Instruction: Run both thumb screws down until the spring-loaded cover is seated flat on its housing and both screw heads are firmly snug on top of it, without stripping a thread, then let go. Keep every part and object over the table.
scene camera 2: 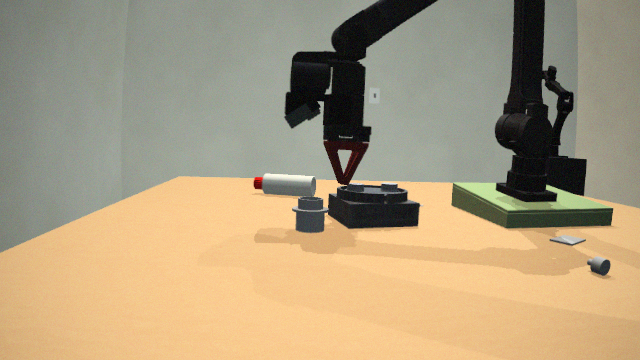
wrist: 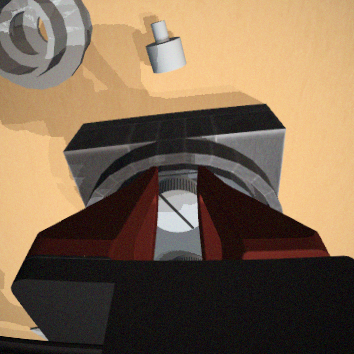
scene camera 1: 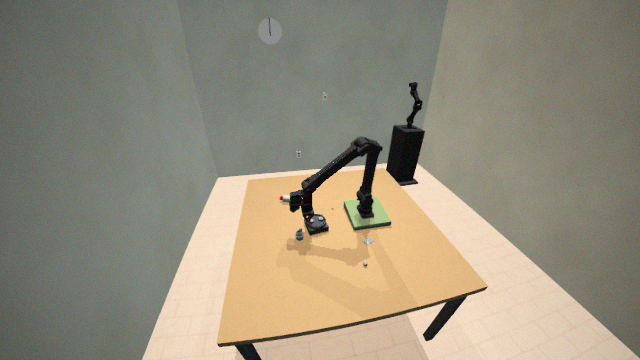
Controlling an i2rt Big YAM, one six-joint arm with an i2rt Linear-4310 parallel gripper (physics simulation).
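Pixels of known places: gripper, fingertip midpoint: [scene camera 2: 343, 184] [wrist: 177, 176] [scene camera 1: 307, 220]; arm's base, link origin: [scene camera 2: 525, 195] [scene camera 1: 365, 211].
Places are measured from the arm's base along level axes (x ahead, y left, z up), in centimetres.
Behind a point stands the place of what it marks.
Observation:
The dark square housing [scene camera 2: 373, 214] @[x 35.7, y 8.8, z -2.1 cm] [scene camera 1: 316, 229] @[x 35.4, y 8.6, z -0.6 cm] [wrist: 175, 126] @[x 40.6, y 2.9, z -2.0 cm] stands on the table with its round cover [scene camera 2: 371, 193] @[x 36.1, y 8.4, z 1.2 cm] [wrist: 218, 154] @[x 40.4, y 0.7, z 1.0 cm] on top. Two grey thumb screws [scene camera 2: 356, 187] @[x 37.7, y 4.3, z 1.7 cm] [scene camera 2: 389, 186] @[x 31.6, y 3.5, z 1.9 cm] stand in the cover. In the wrist view the nearer slotted screw head [wrist: 177, 214] @[x 37.3, y 2.7, z 2.1 cm] shows below the fingers, and the other one [wrist: 179, 256] @[x 32.5, y 2.6, z 1.1 cm] is mostly hidden. My gripper [scene camera 2: 344, 181] @[x 39.7, y 2.7, z 2.0 cm] [scene camera 1: 308, 218] @[x 39.7, y 2.7, z 2.0 cm] [wrist: 177, 176] @[x 39.7, y 2.7, z 2.0 cm] points straight down over the left screw. Its red fingers are shut with only a narrow gap and grip nothing. The tips sit at about the level of the screw head.
A grey flanged bushing [scene camera 2: 308, 214] @[x 46.6, y 12.1, z -1.5 cm] [scene camera 1: 299, 233] @[x 45.9, y 8.0, z -2.4 cm] [wrist: 35, 38] @[x 45.5, y 11.2, z -4.1 cm] stands left of the housing. A white tube with a red cap [scene camera 2: 288, 184] @[x 47.4, y -25.0, z -1.4 cm] [scene camera 1: 284, 197] @[x 52.1, y -28.1, z 0.1 cm] lies behind. A loose grey knob [scene camera 2: 599, 265] @[x 15.5, y 37.9, z -3.1 cm] [scene camera 1: 365, 263] @[x 14.8, y 37.4, z -2.5 cm] [wrist: 165, 50] and a flat plate [scene camera 2: 567, 240] @[x 7.1, y 22.5, z -4.1 cm] [scene camera 1: 368, 241] @[x 6.3, y 22.0, z -4.1 cm] lie near the green arm base [scene camera 2: 492, 206] @[x 11.5, y 5.5, z -1.4 cm].

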